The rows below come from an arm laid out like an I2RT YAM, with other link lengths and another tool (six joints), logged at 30 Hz.
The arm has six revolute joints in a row. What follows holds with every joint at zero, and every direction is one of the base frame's.
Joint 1 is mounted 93.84 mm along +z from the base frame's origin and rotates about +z.
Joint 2 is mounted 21.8 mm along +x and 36.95 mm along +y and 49.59 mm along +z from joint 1 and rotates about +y.
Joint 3 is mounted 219.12 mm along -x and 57.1 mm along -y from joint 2 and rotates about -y.
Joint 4 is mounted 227.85 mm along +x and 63.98 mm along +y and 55.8 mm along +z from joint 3 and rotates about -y.
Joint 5 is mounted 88.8 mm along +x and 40.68 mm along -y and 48.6 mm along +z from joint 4 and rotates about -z.
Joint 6 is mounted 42.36 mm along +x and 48.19 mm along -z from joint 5 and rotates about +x.
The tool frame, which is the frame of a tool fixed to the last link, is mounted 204 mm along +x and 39 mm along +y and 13 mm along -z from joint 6; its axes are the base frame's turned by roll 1.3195, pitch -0.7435 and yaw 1.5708 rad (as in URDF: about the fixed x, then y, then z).
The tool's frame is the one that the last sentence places.
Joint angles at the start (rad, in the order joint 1, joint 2, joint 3, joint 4, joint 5, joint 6):
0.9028, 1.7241, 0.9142, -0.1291, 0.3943, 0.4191
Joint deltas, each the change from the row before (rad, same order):
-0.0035, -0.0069, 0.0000, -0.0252, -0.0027, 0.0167
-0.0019, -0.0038, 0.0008, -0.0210, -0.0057, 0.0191
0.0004, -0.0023, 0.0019, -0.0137, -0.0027, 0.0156
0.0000, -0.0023, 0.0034, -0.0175, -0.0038, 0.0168
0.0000, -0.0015, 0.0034, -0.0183, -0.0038, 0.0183
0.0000, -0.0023, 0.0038, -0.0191, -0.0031, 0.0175
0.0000, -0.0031, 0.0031, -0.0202, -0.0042, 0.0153
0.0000, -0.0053, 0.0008, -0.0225, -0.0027, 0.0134
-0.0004, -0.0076, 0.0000, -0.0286, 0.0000, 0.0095
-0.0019, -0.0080, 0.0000, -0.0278, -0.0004, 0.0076
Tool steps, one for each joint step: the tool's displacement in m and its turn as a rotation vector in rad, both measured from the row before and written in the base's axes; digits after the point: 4 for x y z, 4 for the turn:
-0.0024, -0.0046, -0.0017, -0.0024, 0.0162, -0.0145
-0.0028, -0.0028, -0.0019, 0.0020, 0.0172, -0.0132
-0.0018, -0.0011, -0.0006, 0.0036, 0.0103, -0.0101
-0.0021, -0.0013, -0.0008, 0.0030, 0.0126, -0.0109
-0.0023, -0.0016, -0.0012, 0.0025, 0.0138, -0.0123
-0.0022, -0.0017, -0.0008, 0.0018, 0.0129, -0.0122
-0.0027, -0.0020, -0.0010, 0.0002, 0.0138, -0.0100
-0.0033, -0.0032, -0.0013, -0.0037, 0.0140, -0.0095
-0.0038, -0.0052, -0.0016, -0.0111, 0.0144, -0.0081
-0.0034, -0.0055, -0.0013, -0.0110, 0.0135, -0.0080

